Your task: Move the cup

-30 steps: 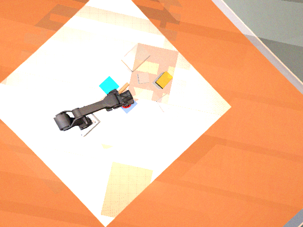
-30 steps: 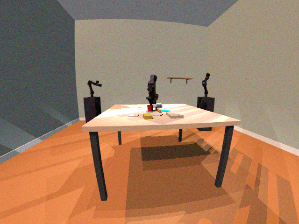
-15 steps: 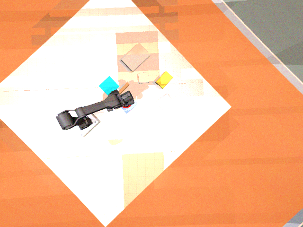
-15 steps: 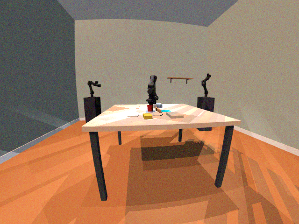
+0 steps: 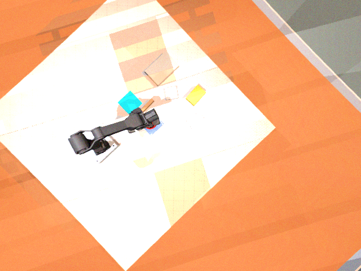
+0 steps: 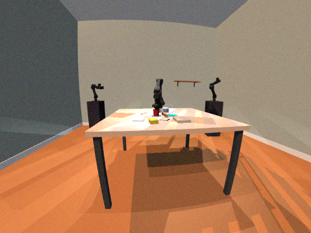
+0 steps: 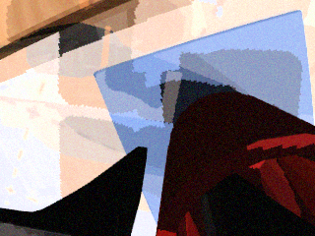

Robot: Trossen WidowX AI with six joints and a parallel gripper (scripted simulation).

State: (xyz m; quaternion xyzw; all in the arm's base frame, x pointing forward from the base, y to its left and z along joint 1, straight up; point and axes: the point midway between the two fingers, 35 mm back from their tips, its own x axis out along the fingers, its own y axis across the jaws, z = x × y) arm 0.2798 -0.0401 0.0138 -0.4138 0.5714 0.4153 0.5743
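The yellow marble lies 2 cm below my gripper tip and 2 cm ahead of it. Also, from my gripper tip: pale blue pad (5 cm below, 3 cm ahead, 1 cm to the right); then wooden bar (8 cm to the left, 3 cm below, 1 cm ahead); then cup (3 cm ahead, 1 cm to the right).
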